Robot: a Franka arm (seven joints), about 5 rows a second.
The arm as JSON. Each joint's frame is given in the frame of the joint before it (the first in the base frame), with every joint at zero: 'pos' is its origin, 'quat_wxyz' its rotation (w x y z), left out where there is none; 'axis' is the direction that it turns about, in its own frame. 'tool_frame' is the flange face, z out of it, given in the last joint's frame.
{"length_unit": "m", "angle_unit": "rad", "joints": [
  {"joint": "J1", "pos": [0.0, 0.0, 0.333], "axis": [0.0, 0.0, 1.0]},
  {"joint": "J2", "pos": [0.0, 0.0, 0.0], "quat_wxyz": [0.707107, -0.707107, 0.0, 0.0], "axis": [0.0, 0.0, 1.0]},
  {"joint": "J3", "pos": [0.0, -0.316, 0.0], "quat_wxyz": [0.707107, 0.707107, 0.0, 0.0], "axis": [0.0, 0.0, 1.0]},
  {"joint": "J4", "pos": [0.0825, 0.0, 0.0], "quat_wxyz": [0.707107, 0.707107, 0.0, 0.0], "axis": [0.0, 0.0, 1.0]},
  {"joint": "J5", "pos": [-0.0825, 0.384, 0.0], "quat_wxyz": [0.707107, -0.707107, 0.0, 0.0], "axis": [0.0, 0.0, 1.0]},
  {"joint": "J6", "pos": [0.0, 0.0, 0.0], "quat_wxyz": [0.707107, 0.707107, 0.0, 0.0], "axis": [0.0, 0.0, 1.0]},
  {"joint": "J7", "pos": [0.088, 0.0, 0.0], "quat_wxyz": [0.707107, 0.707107, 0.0, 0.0], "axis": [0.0, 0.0, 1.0]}
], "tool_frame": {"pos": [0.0, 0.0, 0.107]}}
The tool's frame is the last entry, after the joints.
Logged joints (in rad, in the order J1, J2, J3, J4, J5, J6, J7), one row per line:
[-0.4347 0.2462 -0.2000 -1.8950 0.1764 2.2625 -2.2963]
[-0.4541 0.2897 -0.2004 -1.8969 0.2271 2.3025 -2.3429]
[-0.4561 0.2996 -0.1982 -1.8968 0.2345 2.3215 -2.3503]
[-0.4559 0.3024 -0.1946 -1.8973 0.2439 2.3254 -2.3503]
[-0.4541 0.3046 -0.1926 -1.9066 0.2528 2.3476 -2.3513]
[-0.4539 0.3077 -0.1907 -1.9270 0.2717 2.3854 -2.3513]
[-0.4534 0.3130 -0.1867 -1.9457 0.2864 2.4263 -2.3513]
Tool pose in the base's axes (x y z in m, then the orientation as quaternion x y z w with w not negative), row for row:
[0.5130 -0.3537 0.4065 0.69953 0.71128 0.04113 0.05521]
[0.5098 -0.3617 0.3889 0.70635 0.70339 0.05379 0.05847]
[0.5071 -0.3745 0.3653 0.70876 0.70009 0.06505 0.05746]
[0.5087 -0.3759 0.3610 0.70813 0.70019 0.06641 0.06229]
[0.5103 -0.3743 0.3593 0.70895 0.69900 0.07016 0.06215]
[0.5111 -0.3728 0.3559 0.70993 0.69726 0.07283 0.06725]
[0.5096 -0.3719 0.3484 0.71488 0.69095 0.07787 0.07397]
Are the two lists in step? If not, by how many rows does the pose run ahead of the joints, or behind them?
The pose runs 1 row behind the joints: the pose in row i belongs to the joints in row i - 1.
